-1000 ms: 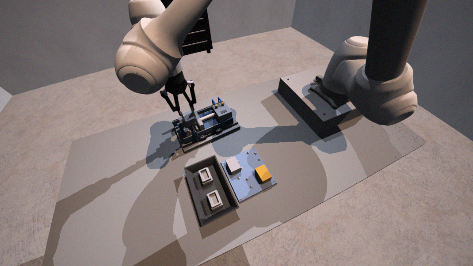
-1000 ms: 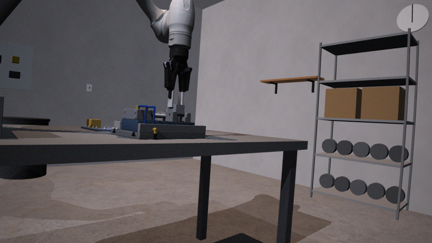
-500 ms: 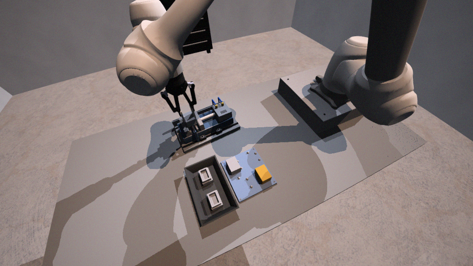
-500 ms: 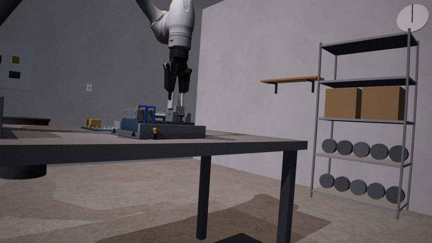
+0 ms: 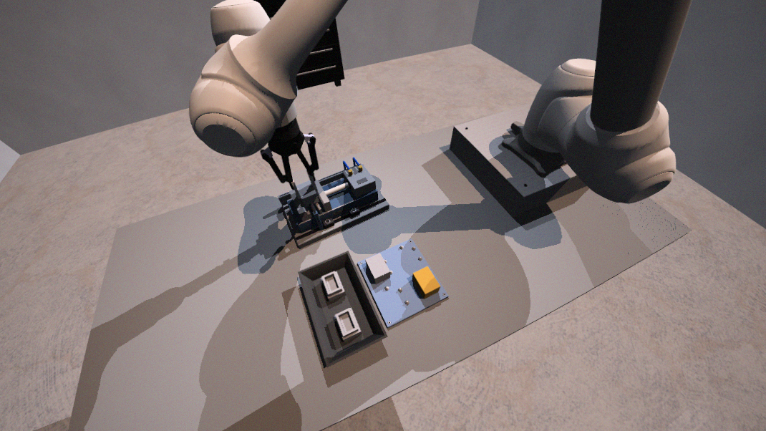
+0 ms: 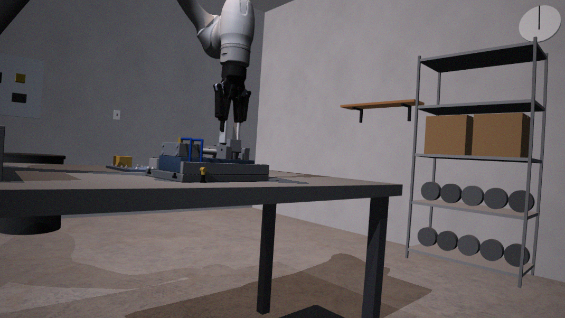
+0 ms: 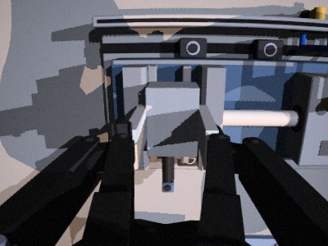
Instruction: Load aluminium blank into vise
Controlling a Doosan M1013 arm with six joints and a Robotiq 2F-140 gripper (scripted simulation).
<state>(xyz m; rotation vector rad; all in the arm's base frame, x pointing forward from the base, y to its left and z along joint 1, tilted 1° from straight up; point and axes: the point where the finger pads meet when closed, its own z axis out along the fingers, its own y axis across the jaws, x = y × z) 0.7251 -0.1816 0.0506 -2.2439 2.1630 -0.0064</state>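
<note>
Now: the work stop 50 mm to the left of my hand and 50 mm below it. From my hand the other things lie so: vise hose block: 160 mm behind, 60 mm below; piston rod: 90 mm behind, 60 mm below; vise: 70 mm behind, 100 mm below.
</note>
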